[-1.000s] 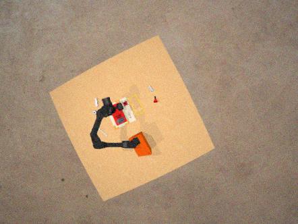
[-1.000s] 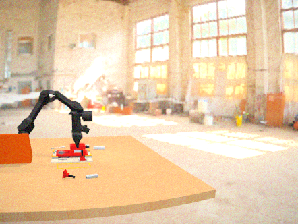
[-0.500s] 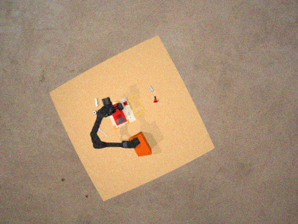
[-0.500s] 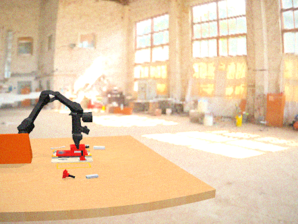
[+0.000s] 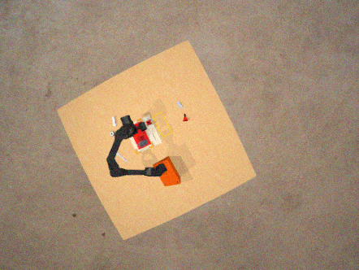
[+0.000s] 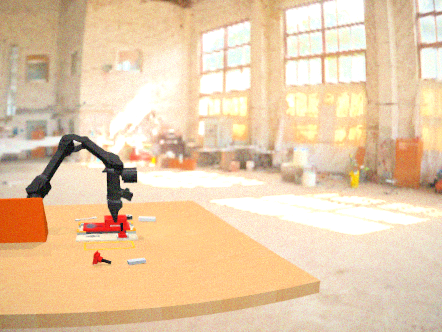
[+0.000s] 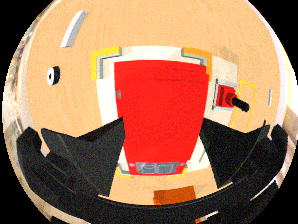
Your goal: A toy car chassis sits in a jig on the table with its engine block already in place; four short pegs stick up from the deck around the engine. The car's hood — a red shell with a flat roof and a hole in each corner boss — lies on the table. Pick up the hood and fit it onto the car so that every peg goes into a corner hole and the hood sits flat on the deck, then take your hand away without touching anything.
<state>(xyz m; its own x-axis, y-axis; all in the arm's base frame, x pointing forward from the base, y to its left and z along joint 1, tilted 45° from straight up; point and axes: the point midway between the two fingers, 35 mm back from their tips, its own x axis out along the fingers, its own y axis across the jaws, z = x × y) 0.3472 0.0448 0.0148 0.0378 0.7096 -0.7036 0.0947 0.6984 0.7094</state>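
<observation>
The grey engine block lies 10 mm to the left of my gripper tip and 20 mm below it. The rest, counted from my gripper tip: red hood right at my gripper tip; jig 40 mm behind, 10 mm to the right, 30 mm below; white bar 170 mm ahead, 130 mm to the left, 40 mm below.
</observation>
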